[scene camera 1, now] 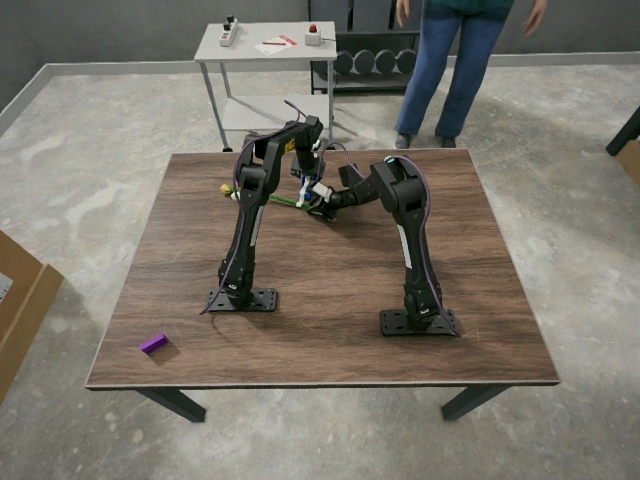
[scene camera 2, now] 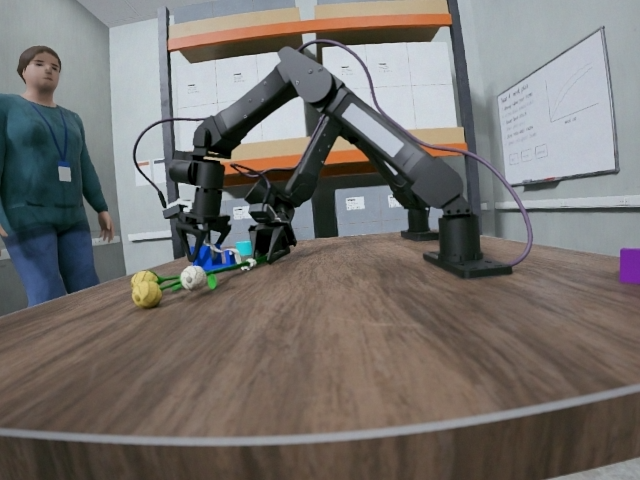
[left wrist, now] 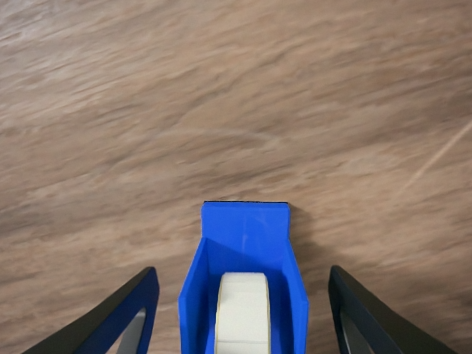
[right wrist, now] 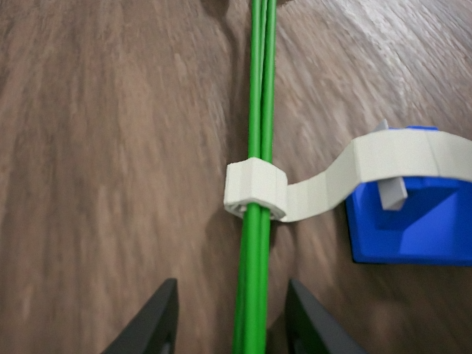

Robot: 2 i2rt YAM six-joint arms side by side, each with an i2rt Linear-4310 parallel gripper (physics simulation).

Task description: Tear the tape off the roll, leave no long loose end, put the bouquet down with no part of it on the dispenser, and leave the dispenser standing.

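Places are measured from the left arm's base along level axes (x ahead, y left, z up), in metres.
Pixels of known places: left gripper, fingertip midpoint: (scene camera 1: 310, 179) (scene camera 2: 201, 259) (left wrist: 242, 277); right gripper, fingertip midpoint: (scene camera 1: 308, 208) (scene camera 2: 260, 262) (right wrist: 232, 292); left arm's base, link origin: (scene camera 1: 241, 300) (scene camera 2: 460, 264); right arm's base, link origin: (scene camera 1: 417, 322) (scene camera 2: 419, 234).
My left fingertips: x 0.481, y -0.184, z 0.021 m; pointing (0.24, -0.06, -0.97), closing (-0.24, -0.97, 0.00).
Note:
For each thing: its middle in the pictures, then the offset to it from my left fingertips. "pt": a spot on its surface instead.
- blue tape dispenser, body centre: (left wrist: 243, 350) (scene camera 2: 213, 256) (scene camera 1: 307, 183) dx -0.029, dy +0.007, dz +0.006 m
- cream tape roll, surface spot: (left wrist: 243, 315) pt dx +0.002, dy -0.002, dz +0.025 m
- cream tape strip, surface spot: (right wrist: 395, 155) pt dx -0.081, dy +0.021, dz +0.018 m
- wrap, surface spot: (right wrist: 252, 182) pt dx -0.117, dy +0.032, dz -0.002 m
- white flower, body centre: (scene camera 2: 240, 265) dx -0.113, dy +0.095, dz -0.007 m
- purple block, body centre: (scene camera 1: 154, 343) dx -0.617, dy +0.393, dz -0.005 m
The blue tape dispenser (scene camera 1: 307, 196) (scene camera 2: 206, 259) (left wrist: 245, 220) (right wrist: 425, 242) stands upright on the table. The cream tape roll (left wrist: 243, 315) sits in it. A cream tape strip (right wrist: 395, 155) runs from it over the cutter to a wrap (right wrist: 252, 182) around the bouquet's green stems (scene camera 1: 283, 199) (scene camera 2: 227, 268) (right wrist: 261, 90). The bouquet lies on the table beside the dispenser. My left gripper (scene camera 2: 209, 242) (left wrist: 242, 277) is open, its fingers on either side of the dispenser, with gaps. My right gripper (scene camera 2: 276, 252) (right wrist: 232, 292) is partly open, its fingers on either side of the stem ends, not touching them.
The yellow flowers (scene camera 1: 225, 189) (scene camera 2: 146, 294) and white flower (scene camera 2: 193, 277) lie at the bouquet's far end. A cyan cylinder (scene camera 1: 389, 159) (scene camera 2: 243, 248) stands behind the right arm in scene camera 1. A purple block (scene camera 1: 154, 343) (scene camera 2: 629, 266) lies near the table's front left corner in scene camera 1.

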